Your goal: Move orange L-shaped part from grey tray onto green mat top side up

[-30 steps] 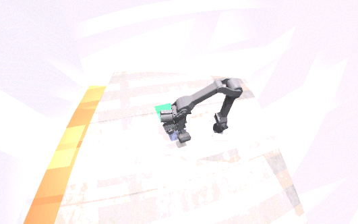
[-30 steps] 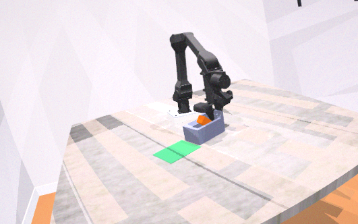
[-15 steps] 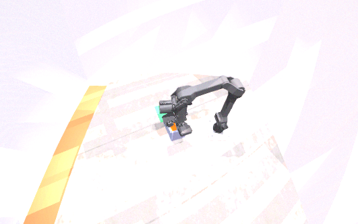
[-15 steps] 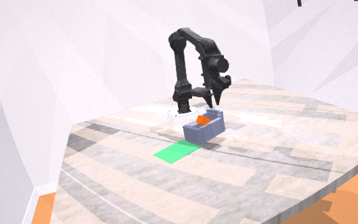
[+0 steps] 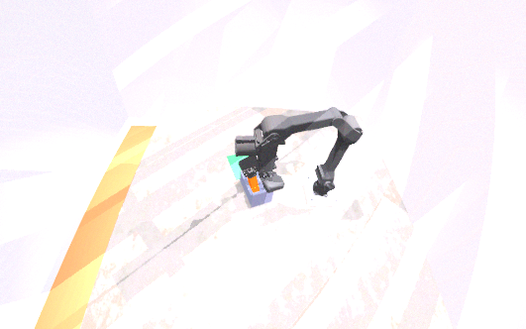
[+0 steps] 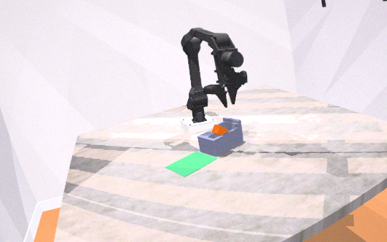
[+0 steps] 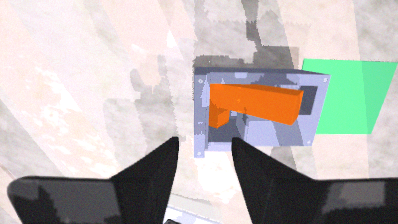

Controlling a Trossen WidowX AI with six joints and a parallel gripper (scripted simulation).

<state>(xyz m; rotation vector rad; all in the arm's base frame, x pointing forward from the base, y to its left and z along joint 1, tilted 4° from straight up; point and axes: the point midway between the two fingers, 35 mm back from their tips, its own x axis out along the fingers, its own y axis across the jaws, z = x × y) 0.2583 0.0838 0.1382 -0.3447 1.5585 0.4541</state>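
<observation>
The orange L-shaped part is 20 mm ahead of my gripper tip, 40 mm to the right of it and 100 mm below it. From my gripper tip the other things lie so: green mat (100 mm ahead, 200 mm to the right, 160 mm below).
</observation>
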